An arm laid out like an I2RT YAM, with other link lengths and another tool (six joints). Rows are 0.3 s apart.
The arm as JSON. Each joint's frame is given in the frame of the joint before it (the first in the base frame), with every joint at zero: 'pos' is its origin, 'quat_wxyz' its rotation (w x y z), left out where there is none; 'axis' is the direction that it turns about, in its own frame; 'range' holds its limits. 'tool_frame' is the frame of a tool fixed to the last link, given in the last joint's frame.
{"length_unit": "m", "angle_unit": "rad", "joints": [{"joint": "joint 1", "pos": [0.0, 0.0, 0.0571], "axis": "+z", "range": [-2.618, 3.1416]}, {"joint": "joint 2", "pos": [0.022, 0.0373, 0.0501], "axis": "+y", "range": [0.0, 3.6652]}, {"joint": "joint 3", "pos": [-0.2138, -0.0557, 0.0], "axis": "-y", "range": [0.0, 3.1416]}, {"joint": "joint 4", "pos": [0.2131, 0.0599, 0.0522], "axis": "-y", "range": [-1.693, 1.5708]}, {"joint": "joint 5", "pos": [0.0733, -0.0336, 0.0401], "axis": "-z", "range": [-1.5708, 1.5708]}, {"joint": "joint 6", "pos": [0.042, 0.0, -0.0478], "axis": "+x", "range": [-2.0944, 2.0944]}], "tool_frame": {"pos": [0.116, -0.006, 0.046], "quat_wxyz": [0.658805, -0.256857, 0.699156, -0.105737]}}
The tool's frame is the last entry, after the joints.
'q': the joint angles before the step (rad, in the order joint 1, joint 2, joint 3, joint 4, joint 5, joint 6). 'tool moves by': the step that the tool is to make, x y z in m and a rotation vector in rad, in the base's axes. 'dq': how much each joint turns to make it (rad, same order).
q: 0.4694 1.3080 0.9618 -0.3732 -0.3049 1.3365
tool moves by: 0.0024 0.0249 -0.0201 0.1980 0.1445 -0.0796
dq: 0.0214 0.0870 -0.0271 0.1676 -0.0776 0.2666
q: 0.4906 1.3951 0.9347 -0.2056 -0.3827 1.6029
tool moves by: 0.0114 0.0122 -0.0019 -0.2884 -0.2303 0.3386
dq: 0.0062 0.1052 0.1067 -0.1376 -0.0037 -0.5318
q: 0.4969 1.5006 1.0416 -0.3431 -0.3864 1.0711
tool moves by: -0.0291 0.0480 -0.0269 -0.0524 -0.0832 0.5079
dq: 0.0175 0.1585 0.0618 -0.1043 -0.2419 -0.5014
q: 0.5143 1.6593 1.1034 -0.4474 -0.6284 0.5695
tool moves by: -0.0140 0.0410 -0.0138 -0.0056 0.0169 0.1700
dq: 0.0819 0.1485 0.1249 -0.0502 -0.0482 -0.0930
